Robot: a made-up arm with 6 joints. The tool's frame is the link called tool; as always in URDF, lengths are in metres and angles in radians.
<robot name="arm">
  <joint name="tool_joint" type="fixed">
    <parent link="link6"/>
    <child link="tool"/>
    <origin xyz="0 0 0" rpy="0 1.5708 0"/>
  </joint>
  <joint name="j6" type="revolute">
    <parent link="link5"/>
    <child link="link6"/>
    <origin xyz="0 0 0.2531" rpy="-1.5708 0 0"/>
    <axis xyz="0 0 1"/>
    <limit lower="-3.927" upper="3.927" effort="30" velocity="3.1"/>
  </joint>
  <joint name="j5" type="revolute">
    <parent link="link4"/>
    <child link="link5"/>
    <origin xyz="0 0 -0.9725" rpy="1.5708 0 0"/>
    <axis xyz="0 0 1"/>
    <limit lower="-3.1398" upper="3.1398" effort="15" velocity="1.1"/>
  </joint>
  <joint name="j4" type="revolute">
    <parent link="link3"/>
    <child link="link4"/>
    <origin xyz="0 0 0" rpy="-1.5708 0 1.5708"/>
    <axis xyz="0 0 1"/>
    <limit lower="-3.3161" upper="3.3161" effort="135" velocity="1.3"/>
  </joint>
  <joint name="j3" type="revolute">
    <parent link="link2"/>
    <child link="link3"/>
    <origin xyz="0 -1.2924 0" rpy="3.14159 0 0"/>
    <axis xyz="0 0 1"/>
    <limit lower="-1.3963" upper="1.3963" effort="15" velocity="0.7"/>
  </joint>
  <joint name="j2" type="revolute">
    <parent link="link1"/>
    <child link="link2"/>
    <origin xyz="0 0 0" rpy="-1.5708 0 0"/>
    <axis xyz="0 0 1"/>
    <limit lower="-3.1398" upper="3.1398" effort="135" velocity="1.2"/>
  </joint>
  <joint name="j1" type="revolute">
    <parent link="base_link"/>
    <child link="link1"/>
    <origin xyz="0 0 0.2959" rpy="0 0 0"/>
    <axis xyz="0 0 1"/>
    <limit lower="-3.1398" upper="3.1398" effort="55" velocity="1.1"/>
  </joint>
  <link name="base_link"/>
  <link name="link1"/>
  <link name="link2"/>
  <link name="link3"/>
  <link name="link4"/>
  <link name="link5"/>
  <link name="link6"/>
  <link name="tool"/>
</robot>
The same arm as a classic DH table. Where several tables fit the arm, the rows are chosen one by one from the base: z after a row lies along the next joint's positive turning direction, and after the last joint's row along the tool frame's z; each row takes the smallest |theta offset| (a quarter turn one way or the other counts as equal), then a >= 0, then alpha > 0; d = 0 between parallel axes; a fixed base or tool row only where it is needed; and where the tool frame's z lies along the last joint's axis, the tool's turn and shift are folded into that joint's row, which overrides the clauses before.
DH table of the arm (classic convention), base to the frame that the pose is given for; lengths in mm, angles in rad. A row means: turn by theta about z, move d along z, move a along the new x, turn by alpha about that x. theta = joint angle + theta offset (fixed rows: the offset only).
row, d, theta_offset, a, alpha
j1, 295.9, 0, 0, -1.5708
j2, 0, -1.5708, 1292.4, 3.1416
j3, 0, 0, 0, -1.5708
j4, -972.5, 0, 0, 1.5708
j5, 253.1, 0, 0, -1.5708
j6, 0, 1.5708, 0, 1.5708
tool (fixed), 0, -1.5708, 0, 0
Joint limits (rad, base to tool): -3.1398..3.1398 -3.1398..3.1398 -1.3963..1.3963 -3.3161..3.3161 -3.1398..3.1398 -3.927..3.927

